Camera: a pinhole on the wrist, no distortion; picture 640 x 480 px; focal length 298.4 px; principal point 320.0 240.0 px. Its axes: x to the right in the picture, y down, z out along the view. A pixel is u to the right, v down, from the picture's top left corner.
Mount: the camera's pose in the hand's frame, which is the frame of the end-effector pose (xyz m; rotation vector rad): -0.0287 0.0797 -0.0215 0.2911 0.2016 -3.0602
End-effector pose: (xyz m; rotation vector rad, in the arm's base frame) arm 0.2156 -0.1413 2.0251 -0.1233 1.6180 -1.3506
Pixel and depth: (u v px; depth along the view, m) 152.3 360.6 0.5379
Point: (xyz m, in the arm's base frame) 0.4088 -0.6970 2.1239
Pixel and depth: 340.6 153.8 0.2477
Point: 0.4812 -0.1945 2.0146
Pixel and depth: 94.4 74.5 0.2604
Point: 0.4616 -0.3320 1.8358
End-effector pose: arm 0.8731 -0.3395 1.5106 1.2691 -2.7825 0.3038
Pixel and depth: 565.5 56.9 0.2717
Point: 0.9325 -0.0298 1.2204
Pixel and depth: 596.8 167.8 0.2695
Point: 1.0205 -0.0772 1.2525
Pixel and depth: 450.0 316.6 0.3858
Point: 1.1075 -0.2637 1.1828
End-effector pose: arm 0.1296 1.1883 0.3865 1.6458 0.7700 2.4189
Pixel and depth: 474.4 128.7 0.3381
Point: 0.5264 1.0577 0.3110
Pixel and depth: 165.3 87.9 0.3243
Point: 0.4526 1.1517 0.6352
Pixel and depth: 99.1 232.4 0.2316
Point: 0.3151 1.2513 0.5632
